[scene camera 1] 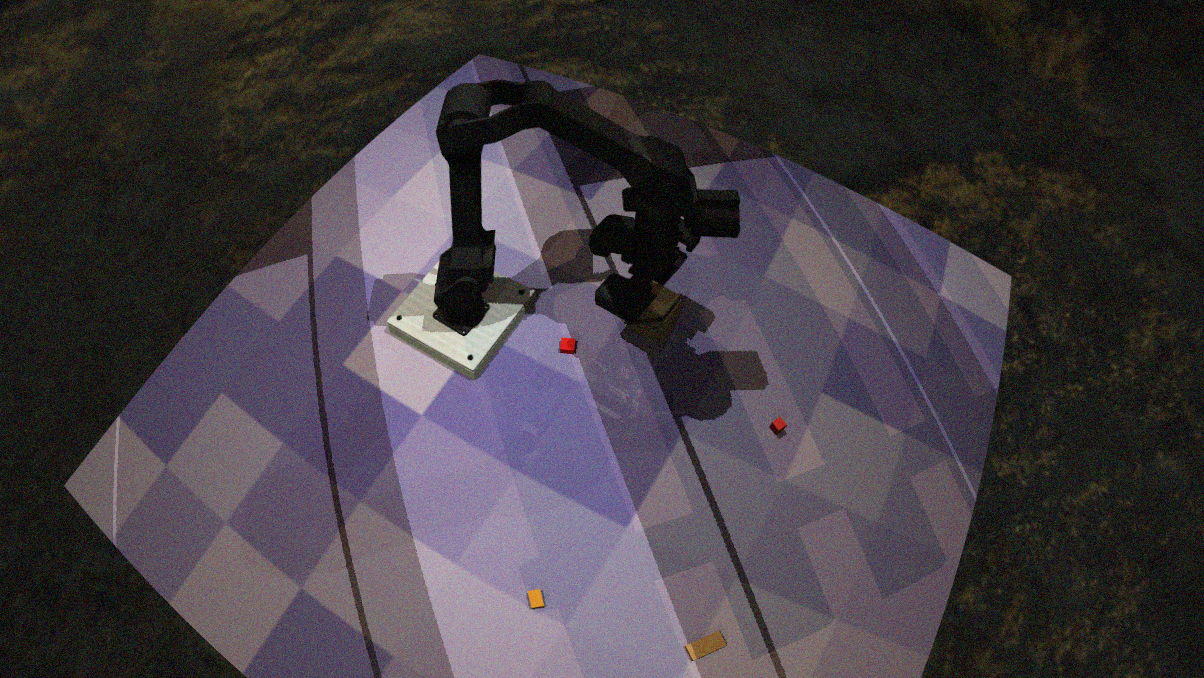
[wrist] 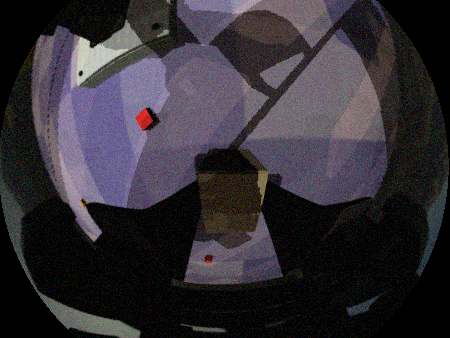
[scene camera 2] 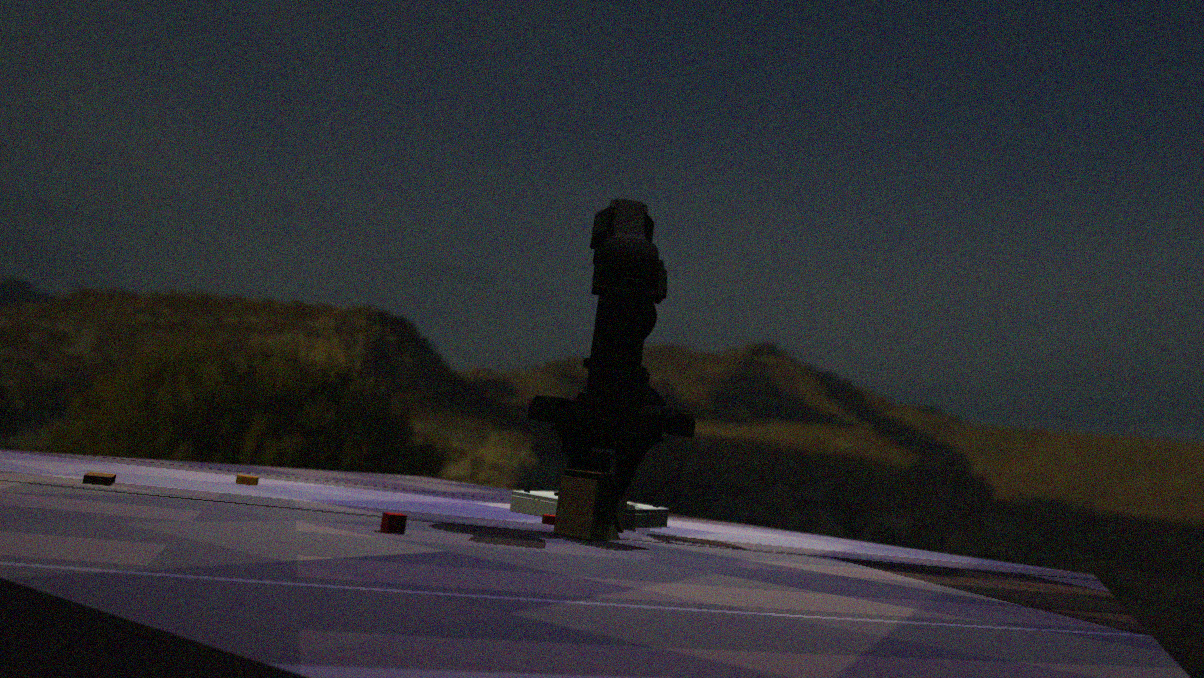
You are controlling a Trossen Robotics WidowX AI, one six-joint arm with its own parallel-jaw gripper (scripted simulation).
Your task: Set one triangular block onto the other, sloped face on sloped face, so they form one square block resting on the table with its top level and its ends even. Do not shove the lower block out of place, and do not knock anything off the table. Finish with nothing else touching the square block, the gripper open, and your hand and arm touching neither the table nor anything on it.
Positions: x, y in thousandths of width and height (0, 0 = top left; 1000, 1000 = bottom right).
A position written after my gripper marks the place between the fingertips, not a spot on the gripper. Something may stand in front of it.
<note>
My gripper (scene camera 2: 498, 729) carries a tan triangular block (scene camera 1: 553, 440). Further things: a tan triangular block (scene camera 2: 484, 757).
My gripper shows as well in scene camera 1 (scene camera 1: 535, 445) and in the wrist view (wrist: 512, 540).
</note>
